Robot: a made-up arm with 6 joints.
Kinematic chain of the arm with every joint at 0, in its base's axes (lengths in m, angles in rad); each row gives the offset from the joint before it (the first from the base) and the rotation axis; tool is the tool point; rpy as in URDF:
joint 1: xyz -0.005 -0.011 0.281 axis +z
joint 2: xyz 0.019 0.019 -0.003 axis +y
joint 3: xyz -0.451 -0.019 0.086 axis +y
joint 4: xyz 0.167 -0.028 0.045 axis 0.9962 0 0.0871
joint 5: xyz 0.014 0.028 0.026 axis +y
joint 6: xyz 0.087 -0.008 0.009 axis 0.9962 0 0.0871
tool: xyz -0.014 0.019 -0.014 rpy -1.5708 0 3.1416
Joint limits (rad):
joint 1: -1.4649..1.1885
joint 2: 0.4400..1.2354
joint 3: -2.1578..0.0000
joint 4: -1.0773..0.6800
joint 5: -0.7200..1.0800
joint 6: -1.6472..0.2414
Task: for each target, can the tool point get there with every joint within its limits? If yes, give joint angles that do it. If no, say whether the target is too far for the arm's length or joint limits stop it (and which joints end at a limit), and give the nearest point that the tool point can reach.
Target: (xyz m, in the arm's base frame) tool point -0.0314 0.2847 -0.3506
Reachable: no: joint limits stop it (at a limit: joint 1, joint 2, joint 3, joint 5, joint 6) | nearest point -0.0476 0.1461 0.4466 | short by 0.809 m
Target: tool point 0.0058 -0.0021 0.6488
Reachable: yes | joints 0.2262 0.7693 -0.5244 0.2462 0.1621 -0.2890
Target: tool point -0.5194 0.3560 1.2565
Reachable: no: too far | nearest point -0.3149 0.2101 0.8789 | short by 0.454 m
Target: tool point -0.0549 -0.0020 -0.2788
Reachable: no: joint limits stop it (at a limit: joint 2, joint 3, joint 6) | nearest point -0.1447 0.0142 0.4474 | short by 0.732 m
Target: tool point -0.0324 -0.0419 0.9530
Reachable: yes | joints 0.5831 1.0229 -1.9307 -0.1759 -0.2159 -1.2458
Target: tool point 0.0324 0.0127 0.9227
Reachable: yes | joints 0.7513 1.1023 -1.9276 -0.6596 0.2041 -0.4634
